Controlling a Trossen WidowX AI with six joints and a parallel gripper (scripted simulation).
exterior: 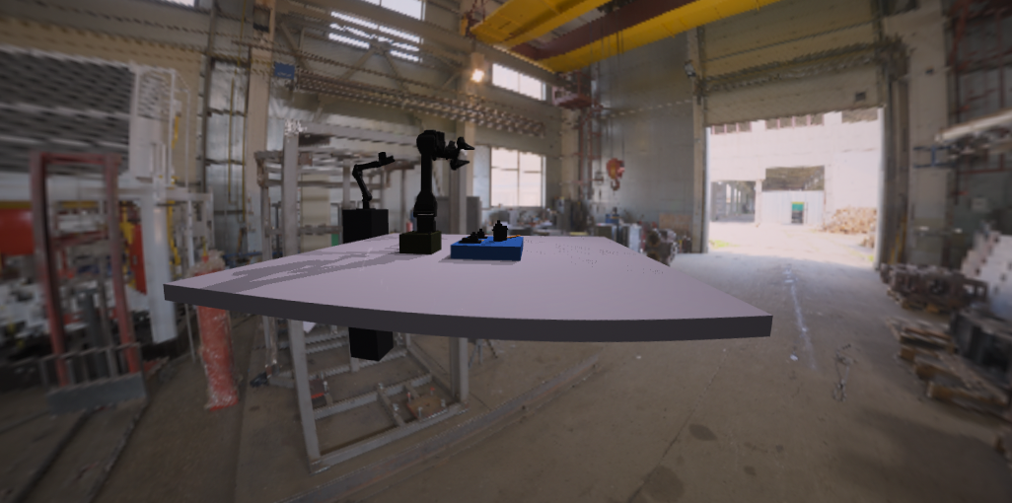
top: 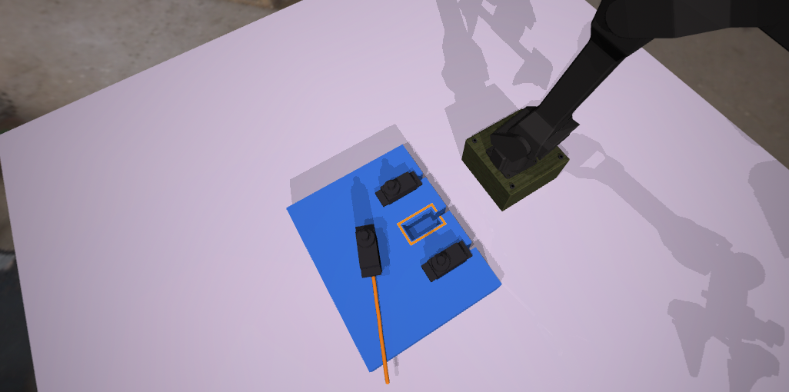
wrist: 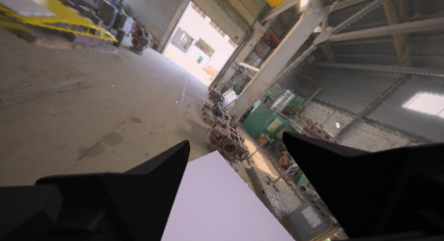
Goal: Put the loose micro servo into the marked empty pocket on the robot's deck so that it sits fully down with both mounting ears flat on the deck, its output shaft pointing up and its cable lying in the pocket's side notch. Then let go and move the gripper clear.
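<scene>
Now: the blue deck 450 mm to the right of my gripper tip, 430 mm below it and 230 mm ahead of it.
</scene>
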